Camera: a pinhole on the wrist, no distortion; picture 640 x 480 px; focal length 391.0 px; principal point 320.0 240.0 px. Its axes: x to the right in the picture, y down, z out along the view. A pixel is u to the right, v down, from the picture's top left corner.
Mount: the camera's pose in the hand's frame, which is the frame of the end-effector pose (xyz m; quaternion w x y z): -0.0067 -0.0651 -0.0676 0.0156 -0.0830 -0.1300 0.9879
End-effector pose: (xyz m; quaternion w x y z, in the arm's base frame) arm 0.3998 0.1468 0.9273 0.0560 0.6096 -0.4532 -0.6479
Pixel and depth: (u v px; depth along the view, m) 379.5 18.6 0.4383
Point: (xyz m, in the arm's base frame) 0.0645 0.4073 1.0151
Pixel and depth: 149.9 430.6 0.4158
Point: 0.2991 0.4618 0.5600
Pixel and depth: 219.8 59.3 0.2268
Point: 0.2528 0.2487 0.8727
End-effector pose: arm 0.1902 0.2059 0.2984 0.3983 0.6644 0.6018 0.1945
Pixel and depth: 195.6 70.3 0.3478
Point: 0.4270 0.1540 0.0835
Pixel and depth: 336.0 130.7 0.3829
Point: 0.3734 0.0267 0.0771
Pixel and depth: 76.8 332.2 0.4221
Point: 0.3029 0.2628 -0.1697
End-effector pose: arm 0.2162 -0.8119 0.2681 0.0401 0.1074 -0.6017 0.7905
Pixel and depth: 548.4 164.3 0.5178
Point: 0.6621 -1.1502 0.3641
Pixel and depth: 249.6 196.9 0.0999
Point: 0.2413 -0.8214 0.3515
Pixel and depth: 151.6 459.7 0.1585
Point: 0.2301 -0.8292 0.4771
